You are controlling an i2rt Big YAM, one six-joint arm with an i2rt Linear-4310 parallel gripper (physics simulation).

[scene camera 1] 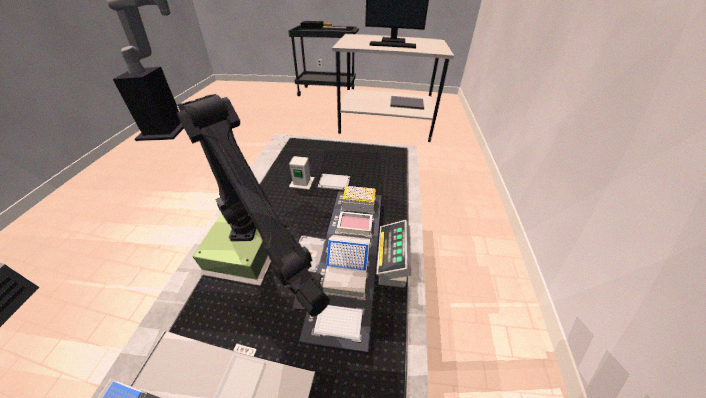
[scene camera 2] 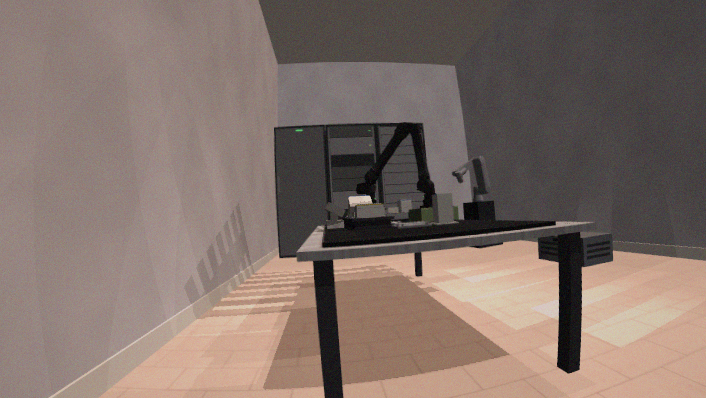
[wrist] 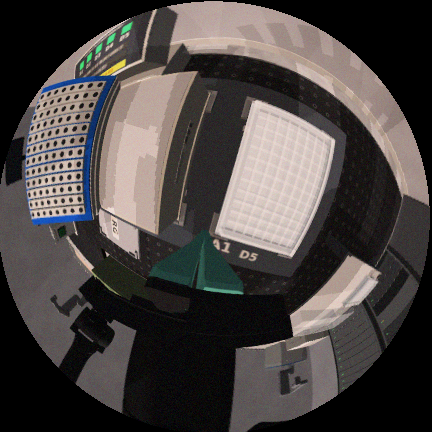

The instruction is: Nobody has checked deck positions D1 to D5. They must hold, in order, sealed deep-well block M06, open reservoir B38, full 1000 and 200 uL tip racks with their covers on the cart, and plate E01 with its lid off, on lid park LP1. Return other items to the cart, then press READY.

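Seen in the pictures: gripper, between the fingertips: (wrist: pixel 203 234); arm's base, origin of its link: (scene camera 1: pixel 245 228) (scene camera 2: pixel 430 207).
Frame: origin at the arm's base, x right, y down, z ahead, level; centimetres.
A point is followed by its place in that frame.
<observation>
My gripper (wrist: pixel 203 234) @[x 27.7, y 2.8, z 28.8 cm] is shut and empty, its green fingertips together low over the deck beside D4 and D5; its fingers are hidden in both scene views. On the deck, from the far end, stand a yellow-topped tip rack (scene camera 1: pixel 359 194) @[x -13.8, y -3.6, z 43.6 cm], a pink-filled reservoir (scene camera 1: pixel 355 222) @[x -3.4, y 1.5, z 41.6 cm], a blue-topped tip rack (scene camera 1: pixel 347 255) @[x 17.7, y -7.0, z 38.0 cm] (wrist: pixel 62 150) that looks tilted, and a pale closed box (scene camera 1: pixel 345 281) @[x 23.4, y -1.4, z 37.2 cm] (wrist: pixel 132 150) @[x 22.9, y -1.4, z 36.6 cm]. A clear-white gridded plate (scene camera 1: pixel 338 322) @[x 34.8, y 1.5, z 35.0 cm] (wrist: pixel 280 177) @[x 33.8, y 1.8, z 35.4 cm] lies at D5. The item codes are not readable.
A panel (scene camera 1: pixel 393 247) @[x 13.1, y -4.1, z 53.2 cm] (wrist: pixel 107 47) beside the deck shows green lights. A box with a green button (scene camera 1: pixel 300 171) @[x -32.1, y -2.0, z 17.6 cm] stands near a flat white item (scene camera 1: pixel 334 181) @[x -34.0, y 5.8, z 32.9 cm]. The cart (scene camera 1: pixel 185 350) @[x 42.4, y 1.6, z -6.8 cm] (wrist: pixel 327 300) @[x 51.7, y 1.6, z 18.0 cm] carries a blue item (scene camera 1: pixel 121 391) @[x 54.2, y -7.8, z -12.9 cm]. The RG pad (wrist: pixel 122 234) @[x 9.2, y 6.8, z 22.4 cm] lies beside the deck.
</observation>
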